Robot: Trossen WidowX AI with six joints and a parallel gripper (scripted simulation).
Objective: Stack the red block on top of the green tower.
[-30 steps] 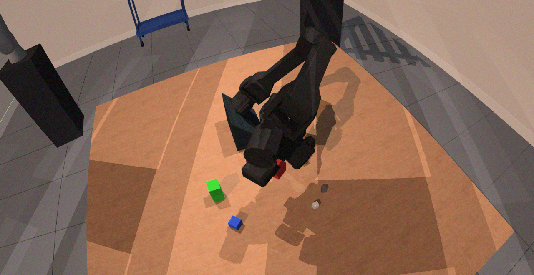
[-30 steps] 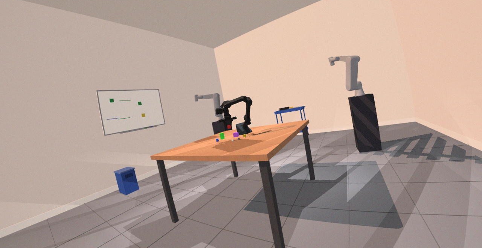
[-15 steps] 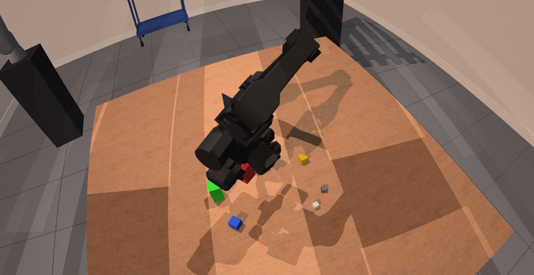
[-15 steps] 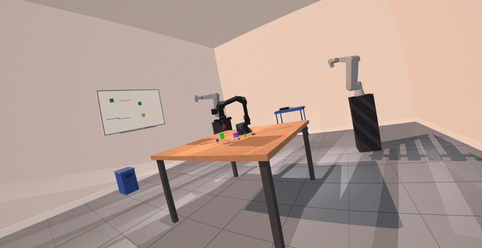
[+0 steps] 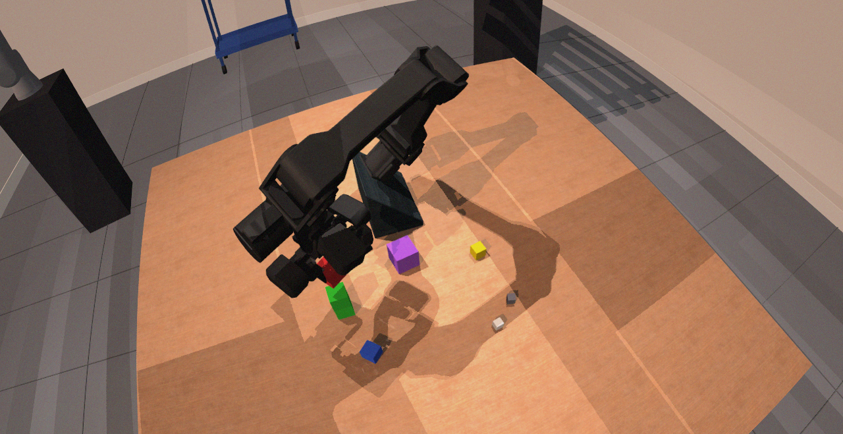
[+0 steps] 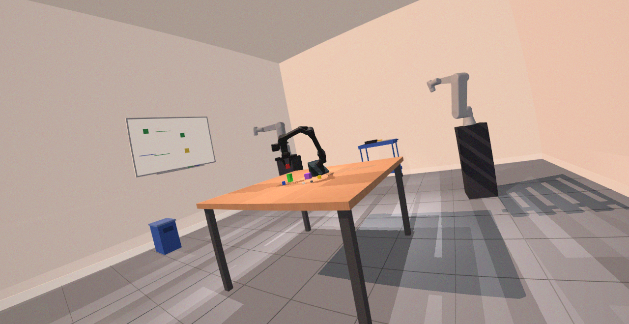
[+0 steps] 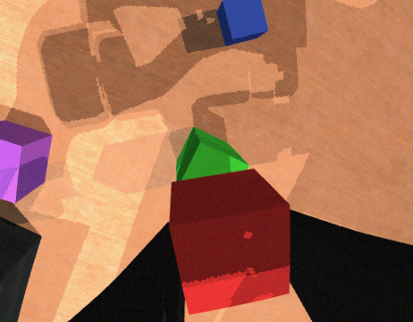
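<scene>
Right now my gripper tip is 11 cm short of the blue block and 11 cm above it. The rest, counted from my gripper tip: purple block: 15 cm to the left, 10 cm below, 5 cm behind; yellow block: 28 cm to the left, 11 cm below, 1 cm ahead; red block: 1 cm above.
</scene>
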